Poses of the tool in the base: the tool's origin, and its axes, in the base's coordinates. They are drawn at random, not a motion.
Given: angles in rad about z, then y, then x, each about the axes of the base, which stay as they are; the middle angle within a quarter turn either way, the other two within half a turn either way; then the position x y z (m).
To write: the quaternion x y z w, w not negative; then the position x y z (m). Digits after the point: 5 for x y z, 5 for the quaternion.
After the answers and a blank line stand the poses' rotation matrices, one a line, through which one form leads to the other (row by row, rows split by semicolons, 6 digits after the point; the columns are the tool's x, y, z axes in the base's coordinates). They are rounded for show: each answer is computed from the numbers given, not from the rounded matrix.
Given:
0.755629 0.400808 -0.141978 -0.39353 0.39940 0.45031
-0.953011 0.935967 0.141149 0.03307 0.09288 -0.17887
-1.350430 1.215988 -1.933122 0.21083 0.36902 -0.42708
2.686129 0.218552 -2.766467 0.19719 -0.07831 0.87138
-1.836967 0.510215 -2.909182 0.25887 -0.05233 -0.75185
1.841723 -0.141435 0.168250 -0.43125 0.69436 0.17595
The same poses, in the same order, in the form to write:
0.00864 0.21020 0.34747 0.91379 -0.39353 0.39940 0.45031
-0.15046 0.42871 -0.38008 0.80568 0.03307 0.09288 -0.17887
-0.73010 -0.16889 -0.65841 0.07017 0.21083 0.36902 -0.42708
-0.20068 0.95598 0.15638 0.14623 0.19719 -0.07831 0.87138
0.60667 0.74602 0.24131 0.13108 0.25887 -0.05233 -0.75185
-0.00533 -0.10933 0.78773 0.60621 -0.43125 0.69436 0.17595

0.670156 -0.631398 0.390162; 0.638664 0.758376 0.130287; -0.378153 0.161870 0.911482
0.343507 0.483425 0.805173; -0.741446 0.665806 -0.083429; -0.576421 -0.568333 0.587142
0.075939 0.339009 0.937713; 0.154214 -0.933106 0.324855; 0.985115 0.119939 -0.123140
-0.876695 -0.429415 0.216816; -0.337949 0.870551 0.357674; -0.342340 0.240298 -0.908328
-0.229538 0.841910 0.488365; 0.968433 0.147446 0.200990; 0.097208 0.519084 -0.849178
-0.264952 -0.953902 -0.140964; 0.956235 -0.241101 -0.165785; 0.124156 -0.178720 0.976035

